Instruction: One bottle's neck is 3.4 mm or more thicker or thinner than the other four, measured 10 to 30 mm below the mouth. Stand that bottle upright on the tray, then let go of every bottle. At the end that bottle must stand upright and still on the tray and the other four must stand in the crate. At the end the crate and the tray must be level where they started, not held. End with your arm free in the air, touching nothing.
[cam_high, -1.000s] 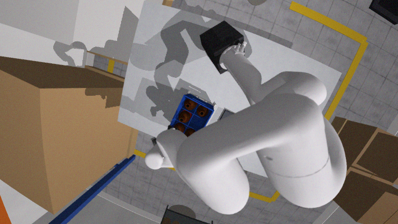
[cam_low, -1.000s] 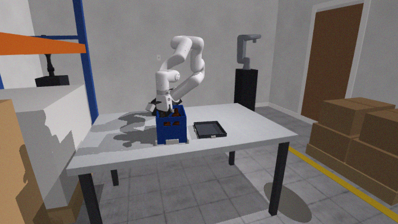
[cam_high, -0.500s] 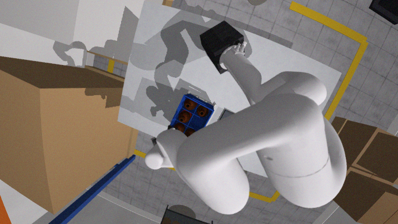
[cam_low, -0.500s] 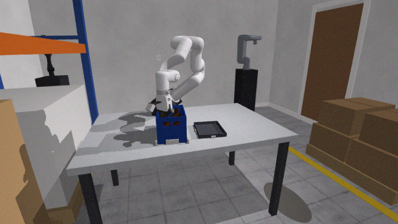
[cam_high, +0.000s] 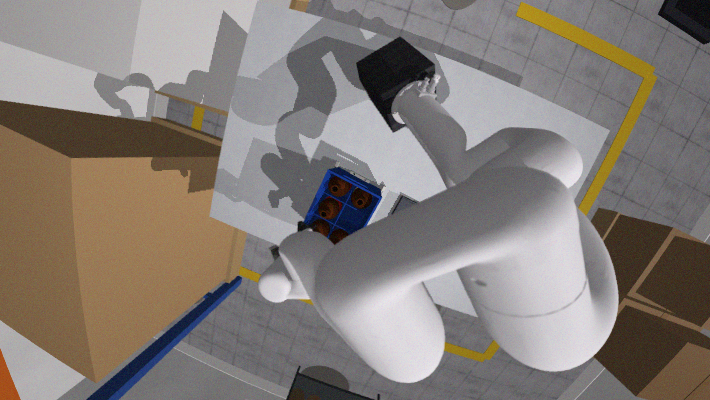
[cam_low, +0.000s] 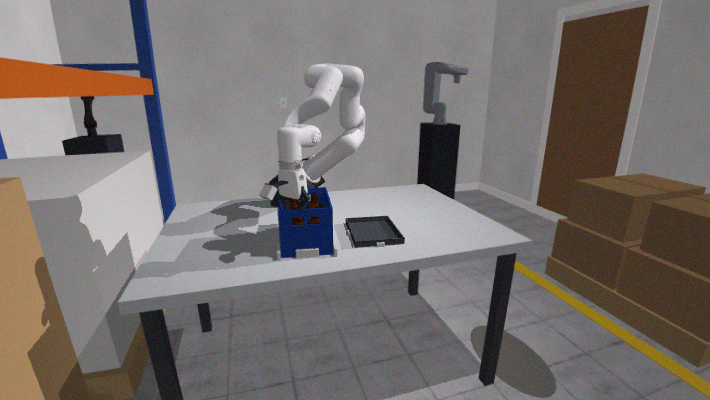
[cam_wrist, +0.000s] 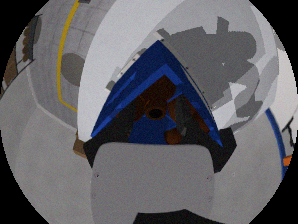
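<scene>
Now: the blue crate 90 mm behind my hand, 50 mm to the left of it and 70 mm below it. The rest, counted from my hand: dark tray (100 mm behind, 320 mm to the left, 150 mm below); then glass bottle (180 mm behind, 10 mm to the left, 70 mm below).
</scene>
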